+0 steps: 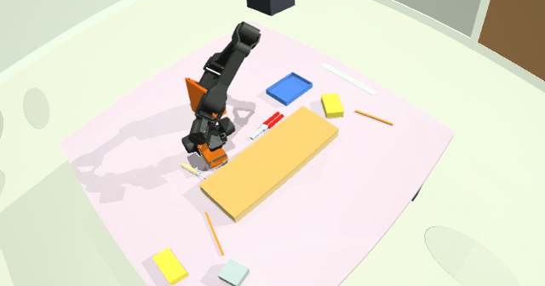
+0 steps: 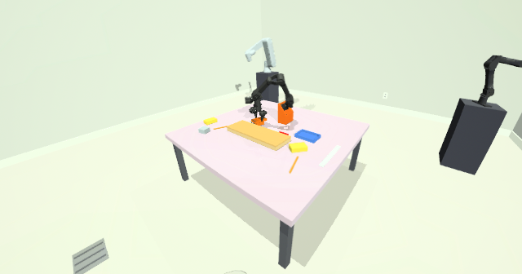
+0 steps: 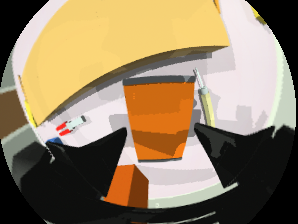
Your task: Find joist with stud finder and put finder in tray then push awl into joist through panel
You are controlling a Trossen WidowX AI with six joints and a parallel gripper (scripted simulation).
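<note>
The orange stud finder lies 40 mm below my gripper tip and 10 mm behind it. The rest, counted from my gripper tip: blue tray: 460 mm to the left, 50 mm behind, 40 mm below; grey block: 400 mm ahead, 260 mm to the right, 30 mm below; awl: 90 mm to the right, 40 mm below, 10 mm ahead.
</note>
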